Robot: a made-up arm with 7 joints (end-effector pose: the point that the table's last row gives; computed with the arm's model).
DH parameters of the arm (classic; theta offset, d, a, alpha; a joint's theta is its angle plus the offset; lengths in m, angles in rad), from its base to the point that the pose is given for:
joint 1: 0 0.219 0 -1.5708
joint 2: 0 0 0 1.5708
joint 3: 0 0.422 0.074 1.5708
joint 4: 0 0 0.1 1.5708
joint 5: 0 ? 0 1.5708
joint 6: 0 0 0.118 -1.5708
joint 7: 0 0.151 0 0
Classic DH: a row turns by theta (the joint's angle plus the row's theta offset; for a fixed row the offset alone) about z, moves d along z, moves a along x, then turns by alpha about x.
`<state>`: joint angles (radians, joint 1 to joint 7).
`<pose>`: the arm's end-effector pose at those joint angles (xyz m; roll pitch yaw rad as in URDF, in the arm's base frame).
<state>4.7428 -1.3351 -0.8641 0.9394 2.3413 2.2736 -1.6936</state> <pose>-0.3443 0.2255 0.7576 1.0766 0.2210 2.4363</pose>
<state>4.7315 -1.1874 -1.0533 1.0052 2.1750 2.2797 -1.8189</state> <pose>-0.4035 0.1798 0.7356 0.8824 0.1888 2.1599</pose>
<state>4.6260 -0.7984 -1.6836 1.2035 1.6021 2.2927 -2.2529</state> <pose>-0.5138 0.2156 0.5699 0.6353 -0.3208 1.2545</pose>
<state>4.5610 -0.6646 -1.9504 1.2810 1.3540 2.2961 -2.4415</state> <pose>-0.4940 0.3072 0.4918 0.7584 -0.5924 0.8523</pose>
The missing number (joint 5, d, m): 0.44
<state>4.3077 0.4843 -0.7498 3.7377 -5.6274 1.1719 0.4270</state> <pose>0.1123 -0.3430 1.1046 -0.0238 -1.2265 1.3492</pose>
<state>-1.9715 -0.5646 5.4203 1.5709 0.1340 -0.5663 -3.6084</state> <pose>-0.3904 0.2447 1.0026 0.3335 0.7146 -2.8650</pose>
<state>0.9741 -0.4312 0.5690 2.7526 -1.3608 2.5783 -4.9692</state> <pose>-0.0172 -0.1378 1.0350 -2.3888 -0.2441 -1.2537</pose>
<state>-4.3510 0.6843 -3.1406 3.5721 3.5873 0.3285 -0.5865</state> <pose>-0.2527 0.7447 0.8274 0.8583 -1.3306 -1.9401</pose>
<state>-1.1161 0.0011 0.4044 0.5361 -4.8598 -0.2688 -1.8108</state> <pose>0.2508 -0.4173 0.2266 2.6713 -0.4319 -0.2931</pose>
